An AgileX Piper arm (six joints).
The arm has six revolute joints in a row. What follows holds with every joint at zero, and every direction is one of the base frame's. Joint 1 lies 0.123 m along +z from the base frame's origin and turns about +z. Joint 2 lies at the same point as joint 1 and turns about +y. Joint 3 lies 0.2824 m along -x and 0.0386 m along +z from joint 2 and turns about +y. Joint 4 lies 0.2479 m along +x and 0.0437 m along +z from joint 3 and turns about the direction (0.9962, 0, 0.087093). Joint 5 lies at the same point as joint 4 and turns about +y. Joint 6 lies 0.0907 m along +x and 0.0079 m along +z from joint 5 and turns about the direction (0.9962, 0, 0.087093). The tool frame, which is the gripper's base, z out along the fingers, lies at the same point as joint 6; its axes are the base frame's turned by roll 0, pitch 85.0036 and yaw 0 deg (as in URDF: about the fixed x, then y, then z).
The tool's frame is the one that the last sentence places.
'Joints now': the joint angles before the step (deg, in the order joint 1, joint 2, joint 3, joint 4, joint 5, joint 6). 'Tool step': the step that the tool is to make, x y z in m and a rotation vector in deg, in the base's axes. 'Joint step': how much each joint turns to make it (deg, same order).
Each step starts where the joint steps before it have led.
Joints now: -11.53, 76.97, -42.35, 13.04, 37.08, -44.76
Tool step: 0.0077, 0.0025, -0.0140, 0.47, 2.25, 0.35
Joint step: 1.01, 3.48, -0.01, 0.01, -1.26, 0.45
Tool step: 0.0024, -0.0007, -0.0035, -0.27, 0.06, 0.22
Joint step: 0.01, 0.90, 0.02, -0.03, -0.88, -0.40
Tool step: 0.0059, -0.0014, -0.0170, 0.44, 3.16, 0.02
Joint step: -0.02, 3.96, -0.02, 0.04, -0.75, -0.22
